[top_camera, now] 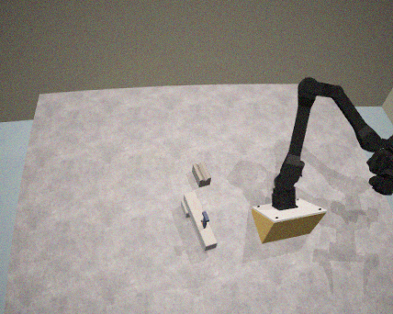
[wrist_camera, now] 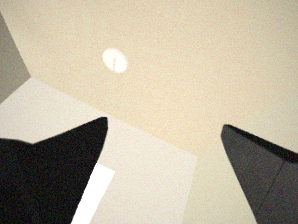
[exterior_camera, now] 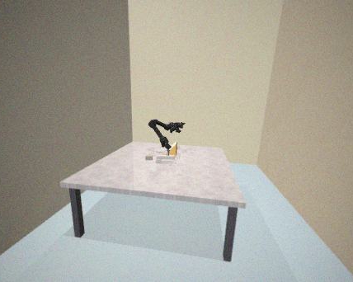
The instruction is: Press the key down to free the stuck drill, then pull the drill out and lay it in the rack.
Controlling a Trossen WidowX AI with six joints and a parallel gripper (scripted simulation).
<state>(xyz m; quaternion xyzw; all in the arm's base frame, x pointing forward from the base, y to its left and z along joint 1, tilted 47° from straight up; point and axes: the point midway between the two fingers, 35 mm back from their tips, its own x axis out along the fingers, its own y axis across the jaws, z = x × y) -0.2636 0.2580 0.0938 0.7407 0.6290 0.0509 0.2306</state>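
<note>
Now: the blue key 51 cm ahead of my gripper tip, 11 cm to the right of it and 25 cm below it. Also, from my gripper tip: drill 52 cm ahead, 17 cm to the right, 30 cm below; rack 47 cm ahead, 32 cm to the right, 33 cm below; holder block 52 cm ahead, 15 cm to the right, 30 cm below.
</note>
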